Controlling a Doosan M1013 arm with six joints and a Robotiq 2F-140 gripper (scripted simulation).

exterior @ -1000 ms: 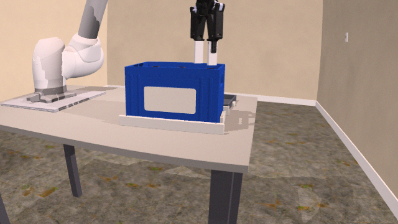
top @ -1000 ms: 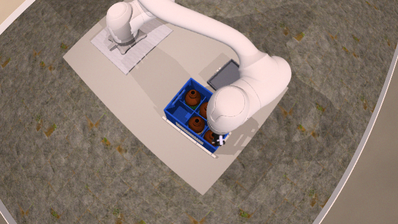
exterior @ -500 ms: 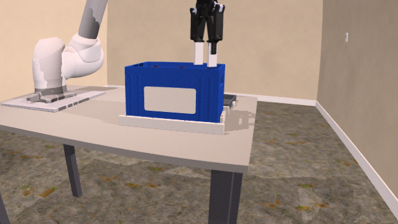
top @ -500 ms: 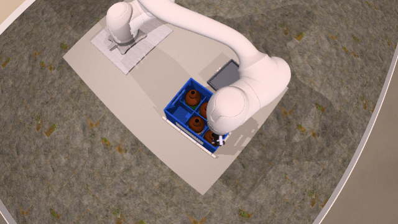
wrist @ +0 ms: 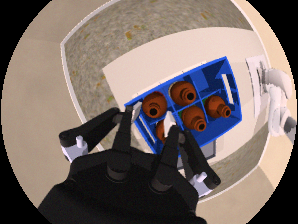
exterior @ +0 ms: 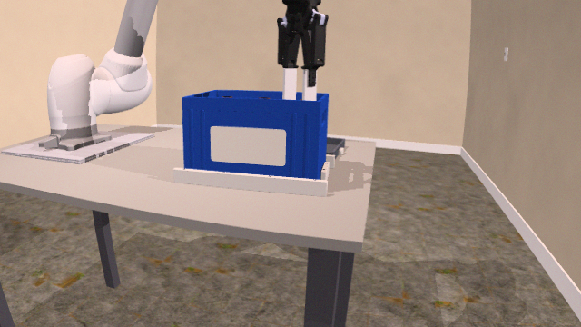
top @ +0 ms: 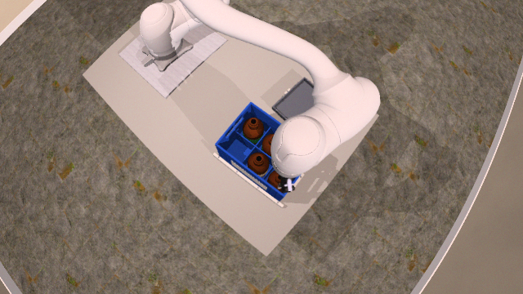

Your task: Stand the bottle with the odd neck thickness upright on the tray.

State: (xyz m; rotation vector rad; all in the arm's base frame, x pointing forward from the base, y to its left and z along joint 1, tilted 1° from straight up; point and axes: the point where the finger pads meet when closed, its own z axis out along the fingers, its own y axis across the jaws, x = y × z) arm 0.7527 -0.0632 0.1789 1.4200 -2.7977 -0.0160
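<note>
Now: hand 11 cm above the bottle. Round my hand: crate: 10 cm behind, 3 cm to the left, 11 cm below; dark grey tray: 10 cm behind, 29 cm to the left, 18 cm below.
</note>
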